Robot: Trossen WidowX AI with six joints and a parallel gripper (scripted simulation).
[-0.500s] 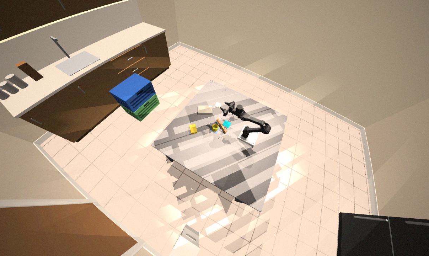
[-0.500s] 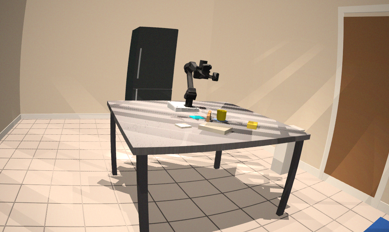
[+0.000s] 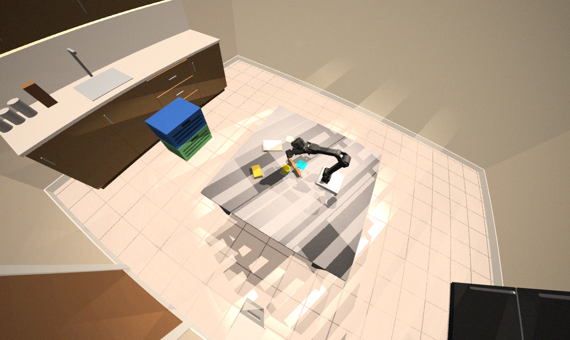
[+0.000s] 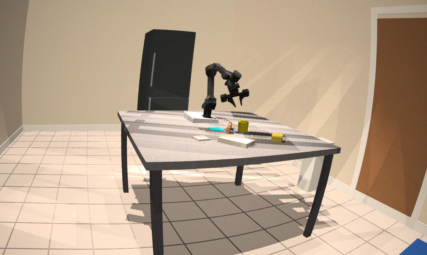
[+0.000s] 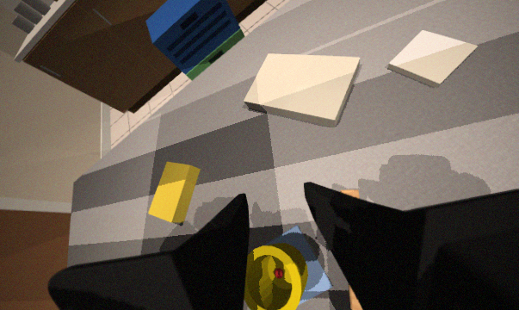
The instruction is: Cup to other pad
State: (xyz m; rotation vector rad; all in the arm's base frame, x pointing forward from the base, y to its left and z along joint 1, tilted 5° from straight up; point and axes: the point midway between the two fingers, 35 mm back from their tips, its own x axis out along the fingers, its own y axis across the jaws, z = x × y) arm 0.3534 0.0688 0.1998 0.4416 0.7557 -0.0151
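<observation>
The yellow cup lies 14 cm below my gripper tip, 7 cm to the left of it and 6 cm behind it. Also, from my gripper tip: cyan pad 19 cm below, 13 cm behind, 9 cm to the right; light blue pad 19 cm below, 7 cm to the left, 6 cm behind; wooden block 17 cm below, 9 cm behind, 1 cm to the right.
</observation>
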